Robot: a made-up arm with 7 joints.
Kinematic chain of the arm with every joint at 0, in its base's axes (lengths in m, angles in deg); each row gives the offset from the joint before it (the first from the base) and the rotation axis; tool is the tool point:
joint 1: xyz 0 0 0.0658 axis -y
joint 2: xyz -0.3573 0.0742 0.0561 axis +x
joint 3: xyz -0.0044 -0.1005 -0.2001 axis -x
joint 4: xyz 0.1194 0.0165 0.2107 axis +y
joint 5: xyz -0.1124 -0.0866 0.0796 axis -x
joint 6: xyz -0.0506 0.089 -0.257 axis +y
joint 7: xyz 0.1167 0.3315 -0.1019 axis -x
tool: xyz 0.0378 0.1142 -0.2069
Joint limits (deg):
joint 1: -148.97..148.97
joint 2: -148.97..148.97
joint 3: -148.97..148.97
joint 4: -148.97..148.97
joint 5: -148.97..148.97
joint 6: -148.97..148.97
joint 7: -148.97..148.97
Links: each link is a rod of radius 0.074 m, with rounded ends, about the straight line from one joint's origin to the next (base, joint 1, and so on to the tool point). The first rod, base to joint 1, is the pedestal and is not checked.
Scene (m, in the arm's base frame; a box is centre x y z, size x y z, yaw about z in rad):
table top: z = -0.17
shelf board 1: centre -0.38 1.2 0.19 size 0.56 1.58 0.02 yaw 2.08
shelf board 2: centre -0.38 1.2 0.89 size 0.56 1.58 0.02 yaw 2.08
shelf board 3: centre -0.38 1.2 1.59 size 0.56 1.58 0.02 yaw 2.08
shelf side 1: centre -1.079 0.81 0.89 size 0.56 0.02 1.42 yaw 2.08
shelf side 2: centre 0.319 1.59 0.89 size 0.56 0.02 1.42 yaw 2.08
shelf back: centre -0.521 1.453 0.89 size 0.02 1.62 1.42 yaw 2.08
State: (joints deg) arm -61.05 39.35 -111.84 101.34 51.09 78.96 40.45
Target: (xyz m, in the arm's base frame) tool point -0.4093 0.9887 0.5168
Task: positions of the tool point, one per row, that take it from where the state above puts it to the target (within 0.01 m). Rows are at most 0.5 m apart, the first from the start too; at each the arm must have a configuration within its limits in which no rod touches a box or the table.
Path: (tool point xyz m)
1: -1.0072 0.2526 0.5429
2: -0.6750 0.4994 0.8188
3: -0.2239 0.6384 0.9182
4: 0.2157 0.6613 0.8178
5: 0.5329 0.5869 0.5684
6: 0.3284 0.7137 0.7190
7: 0.0668 0.8284 0.7669
8: -0.1977 0.9220 0.6955
9: -0.4092 0.9888 0.5168

